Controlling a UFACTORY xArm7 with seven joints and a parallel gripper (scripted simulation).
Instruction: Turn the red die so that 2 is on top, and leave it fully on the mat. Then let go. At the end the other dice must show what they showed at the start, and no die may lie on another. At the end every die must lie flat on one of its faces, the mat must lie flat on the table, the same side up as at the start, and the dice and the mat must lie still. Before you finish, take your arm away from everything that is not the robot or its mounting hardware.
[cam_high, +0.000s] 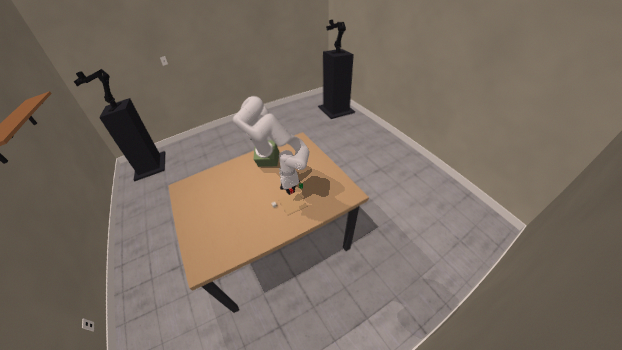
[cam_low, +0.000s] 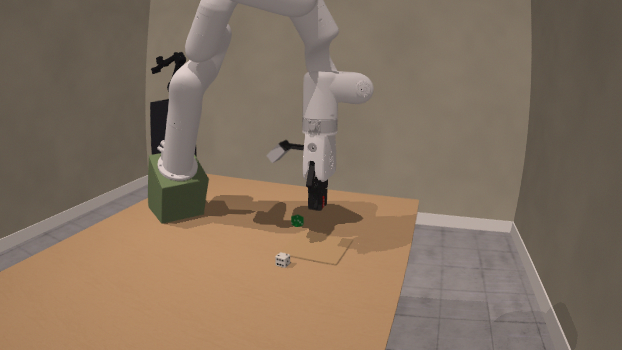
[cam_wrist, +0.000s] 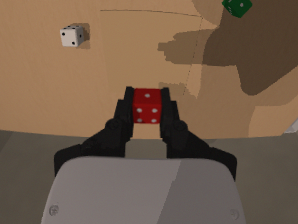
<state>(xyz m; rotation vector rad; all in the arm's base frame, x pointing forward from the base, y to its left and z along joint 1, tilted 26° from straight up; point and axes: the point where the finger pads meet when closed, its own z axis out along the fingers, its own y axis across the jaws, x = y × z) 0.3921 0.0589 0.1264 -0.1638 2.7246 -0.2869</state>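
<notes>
Now: the tan mat 12 cm below my hand. The rest, counted from my hand: green die: 10 cm behind, 11 cm to the left, 11 cm below; then white die: 3 cm behind, 11 cm to the right, 11 cm below; then red die: 1 cm below.
</notes>
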